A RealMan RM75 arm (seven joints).
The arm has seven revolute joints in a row. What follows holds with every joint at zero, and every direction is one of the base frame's. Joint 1 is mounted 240.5 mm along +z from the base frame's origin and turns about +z. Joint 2 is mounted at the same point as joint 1 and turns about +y. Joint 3 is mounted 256.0 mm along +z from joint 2 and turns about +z. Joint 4 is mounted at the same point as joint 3 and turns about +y. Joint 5 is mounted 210.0 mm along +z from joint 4 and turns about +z. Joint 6 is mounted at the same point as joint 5 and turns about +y. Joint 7 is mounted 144.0 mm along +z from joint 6 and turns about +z. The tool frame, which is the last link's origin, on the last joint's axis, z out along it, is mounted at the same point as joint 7; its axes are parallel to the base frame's.
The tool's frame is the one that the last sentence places.
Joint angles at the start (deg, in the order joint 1, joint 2, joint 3, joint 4, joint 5, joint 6, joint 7):
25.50, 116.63, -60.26, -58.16, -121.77, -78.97, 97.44
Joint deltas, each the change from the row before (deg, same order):
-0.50, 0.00, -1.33, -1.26, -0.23, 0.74, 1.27
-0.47, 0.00, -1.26, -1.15, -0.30, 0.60, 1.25
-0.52, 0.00, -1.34, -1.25, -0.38, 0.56, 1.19
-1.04, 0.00, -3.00, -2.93, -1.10, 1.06, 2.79
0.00, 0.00, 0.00, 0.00, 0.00, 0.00, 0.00
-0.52, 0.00, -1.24, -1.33, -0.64, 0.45, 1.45
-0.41, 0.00, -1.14, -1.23, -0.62, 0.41, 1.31
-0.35, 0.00, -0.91, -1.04, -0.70, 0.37, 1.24
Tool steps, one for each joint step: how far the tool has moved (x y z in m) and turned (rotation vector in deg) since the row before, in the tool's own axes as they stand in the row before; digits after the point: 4 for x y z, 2 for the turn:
-0.0011, 0.0005, 0.0003, 0.59, 0.66, -0.08
-0.0008, 0.0009, 0.0004, 0.44, 0.68, -0.02
-0.0008, 0.0012, 0.0004, 0.42, 0.75, -0.19
-0.0029, 0.0033, 0.0010, 0.84, 1.70, -0.62
0.0000, 0.0000, 0.0000, 0.00, 0.00, 0.00
-0.0008, 0.0014, 0.0001, 0.47, 0.79, -0.03
-0.0013, 0.0013, 0.0001, 0.44, 0.68, -0.13
-0.0007, 0.0008, 0.0000, 0.49, 0.67, 0.00

